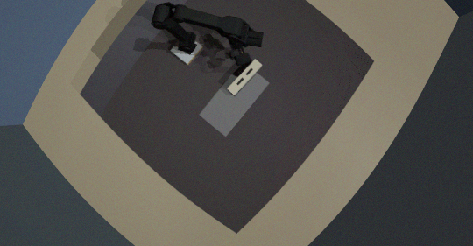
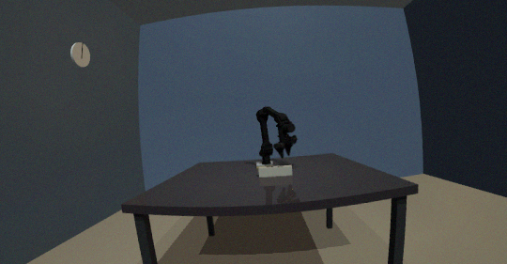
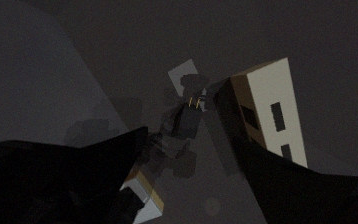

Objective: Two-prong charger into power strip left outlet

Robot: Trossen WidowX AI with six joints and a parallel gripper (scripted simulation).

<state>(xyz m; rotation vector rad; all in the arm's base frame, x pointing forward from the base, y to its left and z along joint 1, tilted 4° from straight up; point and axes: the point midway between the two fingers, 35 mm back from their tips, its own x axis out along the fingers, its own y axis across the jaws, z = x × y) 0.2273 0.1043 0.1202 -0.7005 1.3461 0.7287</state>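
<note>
My gripper tip is 80 mm above the two-prong charger and 10 mm short of it.
</note>
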